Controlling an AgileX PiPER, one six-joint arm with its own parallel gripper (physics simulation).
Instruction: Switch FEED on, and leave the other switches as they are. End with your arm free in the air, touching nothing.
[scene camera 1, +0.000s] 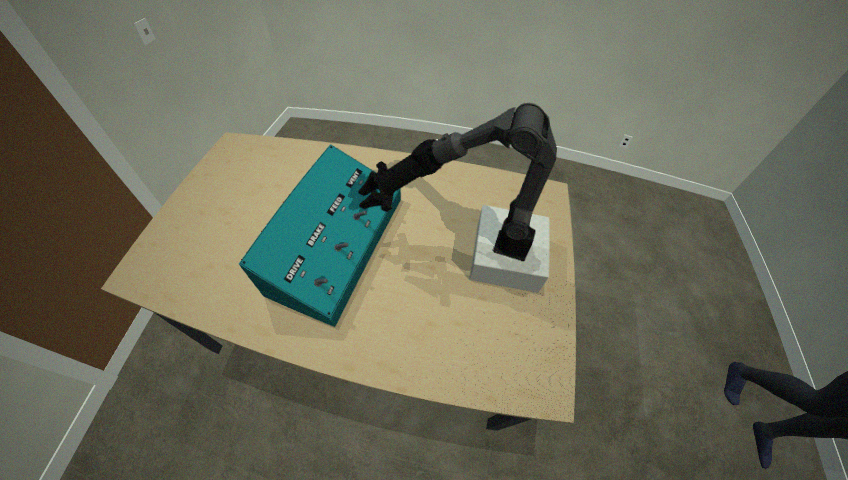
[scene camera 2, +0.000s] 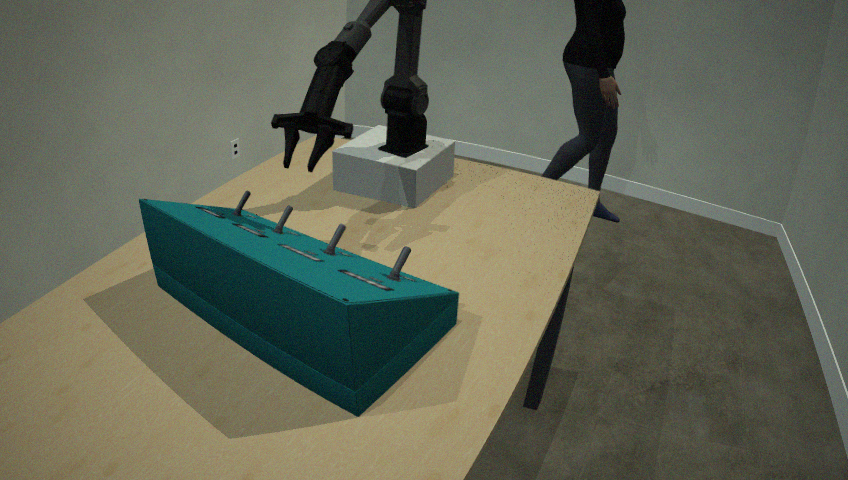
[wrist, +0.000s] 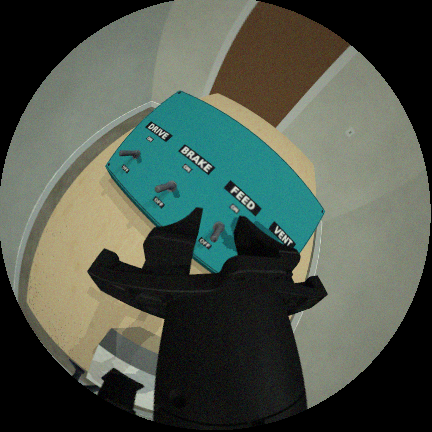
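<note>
The teal switch box (scene camera 1: 309, 190) (scene camera 2: 249, 309) (wrist: 200, 120) stands on the table. The FEED lever (scene camera 1: 360, 215) (scene camera 2: 284, 218) (wrist: 217, 231) leans to its OFF label. The BRAKE lever (scene camera 1: 340, 245) (scene camera 2: 336, 239) (wrist: 166, 187) and the DRIVE lever (scene camera 1: 321, 281) (scene camera 2: 400, 262) (wrist: 130, 153) lean to OFF too. The VENT lever (scene camera 2: 241, 203) leans the same way; the gripper hides it in the wrist view. My gripper (scene camera 1: 360, 200) (scene camera 2: 298, 168) (wrist: 218, 220) is open and empty, in the air above the FEED and VENT end of the box, touching nothing.
The arm's pale base block (scene camera 1: 508, 282) (scene camera 2: 371, 178) stands on the wooden table (scene camera 1: 416, 356) (scene camera 2: 523, 237) behind the box, on the levers' side. A person (scene camera 1: 791, 392) (scene camera 2: 589, 89) is on the floor beyond the table. Walls surround the room.
</note>
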